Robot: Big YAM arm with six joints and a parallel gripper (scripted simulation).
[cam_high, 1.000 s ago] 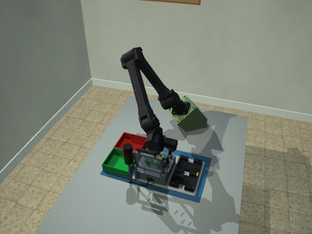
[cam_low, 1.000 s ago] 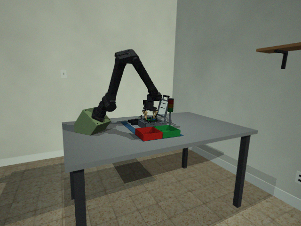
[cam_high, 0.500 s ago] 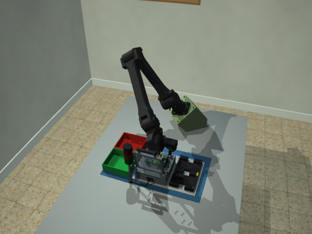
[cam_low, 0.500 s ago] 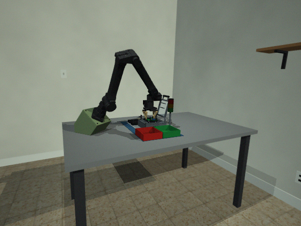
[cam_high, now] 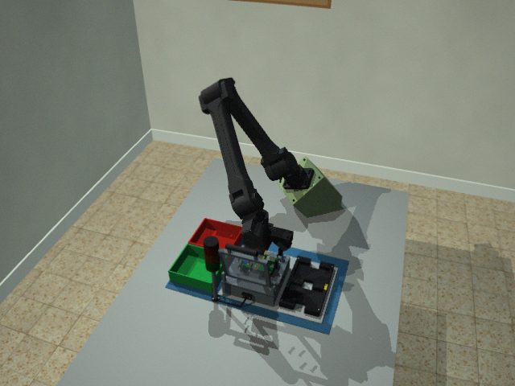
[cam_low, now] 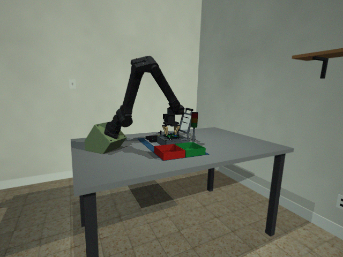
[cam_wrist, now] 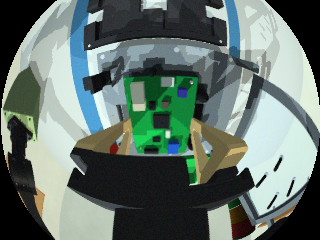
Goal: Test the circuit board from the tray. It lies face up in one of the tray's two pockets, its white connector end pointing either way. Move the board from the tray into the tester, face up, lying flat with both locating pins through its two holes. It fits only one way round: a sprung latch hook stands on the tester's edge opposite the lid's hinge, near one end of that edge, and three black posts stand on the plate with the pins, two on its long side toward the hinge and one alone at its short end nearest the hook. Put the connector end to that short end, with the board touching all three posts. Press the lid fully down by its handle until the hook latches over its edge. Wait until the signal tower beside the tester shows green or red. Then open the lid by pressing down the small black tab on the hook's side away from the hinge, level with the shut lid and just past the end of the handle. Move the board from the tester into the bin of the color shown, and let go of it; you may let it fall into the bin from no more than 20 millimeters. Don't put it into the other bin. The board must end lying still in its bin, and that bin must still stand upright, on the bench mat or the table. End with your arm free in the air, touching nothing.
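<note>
Now: hand right at the green circuit board. From my hand the other things lie so: tester plate: 1 cm to the left, 1 cm below, 1 cm ahead; latch hook: 6 cm to the left, 6 cm behind; clear lid: 12 cm ahead, 10 cm above.
</note>
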